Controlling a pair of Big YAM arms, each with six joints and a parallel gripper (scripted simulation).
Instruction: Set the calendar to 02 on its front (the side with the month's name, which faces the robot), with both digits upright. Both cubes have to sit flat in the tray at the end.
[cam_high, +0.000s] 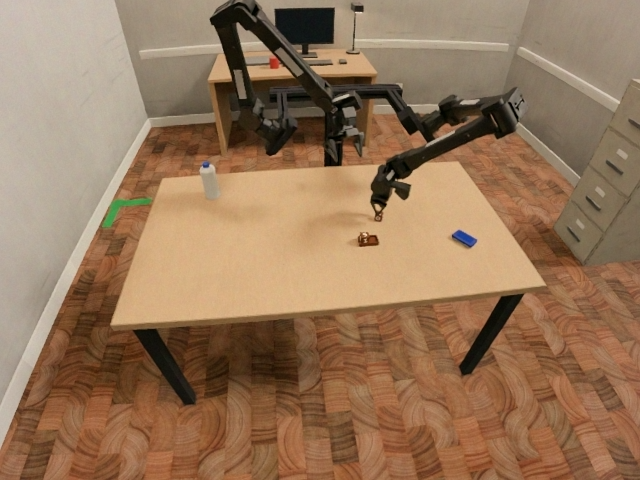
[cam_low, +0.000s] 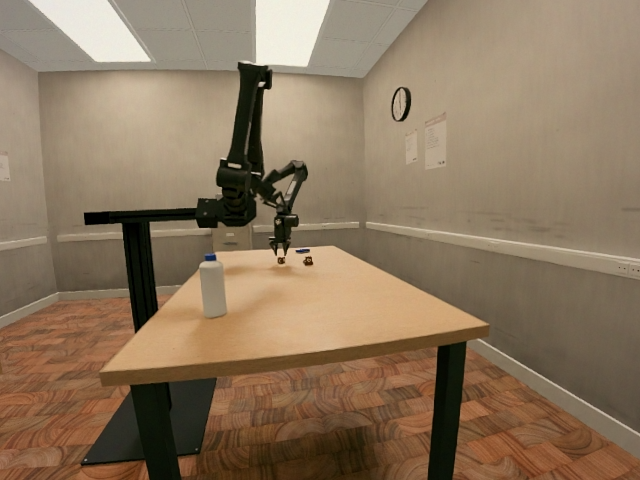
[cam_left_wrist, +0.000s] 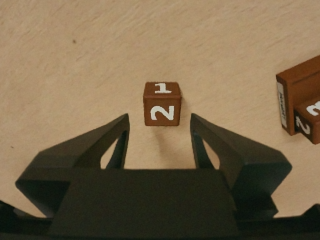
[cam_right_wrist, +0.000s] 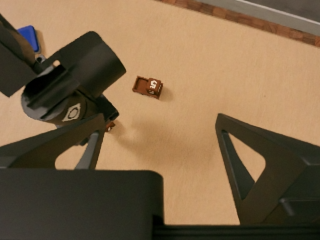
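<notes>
The brown calendar tray is 130 mm ahead of my left hand, 80 mm to the right of it and 40 mm below it. From my left hand the other things lie so: flat blue block 300 mm to the left, 180 mm ahead, 40 mm below.
</notes>
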